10 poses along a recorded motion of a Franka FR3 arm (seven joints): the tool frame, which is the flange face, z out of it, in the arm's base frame.
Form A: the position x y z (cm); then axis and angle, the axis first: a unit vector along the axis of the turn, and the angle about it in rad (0 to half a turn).
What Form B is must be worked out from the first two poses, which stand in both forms.
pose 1, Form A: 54.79 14.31 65.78 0.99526 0.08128 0.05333 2.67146
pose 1, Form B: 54.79 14.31 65.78 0.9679 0.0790 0.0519 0.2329
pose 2, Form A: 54.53 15.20 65.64 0.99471 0.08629 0.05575 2.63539
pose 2, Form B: 54.53 15.20 65.64 0.9630 0.0835 0.0540 0.2504
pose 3, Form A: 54.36 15.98 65.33 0.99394 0.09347 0.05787 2.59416
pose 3, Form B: 54.36 15.98 65.33 0.9569 0.0900 0.0557 0.2703
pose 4, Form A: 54.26 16.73 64.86 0.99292 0.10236 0.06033 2.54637
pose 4, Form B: 54.26 16.73 64.86 0.9493 0.0979 0.0577 0.2932
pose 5, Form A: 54.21 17.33 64.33 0.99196 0.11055 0.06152 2.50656
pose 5, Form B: 54.21 17.33 64.33 0.9424 0.1050 0.0584 0.3122
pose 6, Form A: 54.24 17.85 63.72 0.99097 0.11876 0.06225 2.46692
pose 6, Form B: 54.24 17.85 63.72 0.9351 0.1121 0.0587 0.3310
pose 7, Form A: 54.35 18.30 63.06 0.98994 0.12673 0.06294 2.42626
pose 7, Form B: 54.35 18.30 63.06 0.9273 0.1187 0.0590 0.3501
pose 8, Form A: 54.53 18.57 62.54 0.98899 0.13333 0.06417 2.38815
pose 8, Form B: 54.53 18.57 62.54 0.9196 0.1240 0.0597 0.3679
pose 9, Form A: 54.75 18.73 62.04 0.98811 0.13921 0.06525 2.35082
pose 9, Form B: 54.75 18.73 62.04 0.9119 0.1285 0.0602 0.3852
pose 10, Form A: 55.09 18.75 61.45 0.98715 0.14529 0.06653 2.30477
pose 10, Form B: 55.09 18.75 61.45 0.9020 0.1328 0.0608 0.4063
